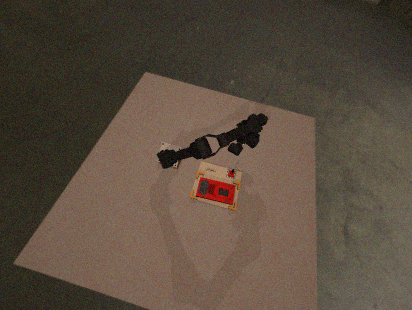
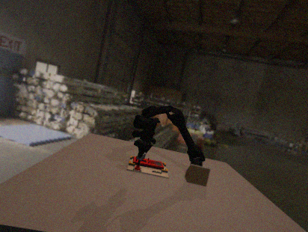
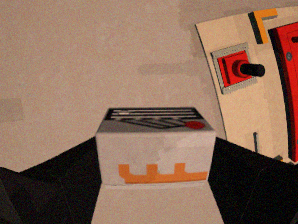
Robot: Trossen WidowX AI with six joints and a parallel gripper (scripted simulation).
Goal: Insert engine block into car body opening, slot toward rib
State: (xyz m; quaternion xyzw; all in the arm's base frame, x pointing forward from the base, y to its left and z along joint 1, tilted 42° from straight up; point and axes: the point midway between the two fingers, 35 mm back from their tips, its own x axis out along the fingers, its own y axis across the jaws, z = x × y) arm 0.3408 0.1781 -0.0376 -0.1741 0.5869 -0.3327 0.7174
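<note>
My gripper tip is now right at the engine block. From my gripper tip the other things lie so: dark post: 11 cm to the right, 8 cm below, 1 cm ahead.
</note>
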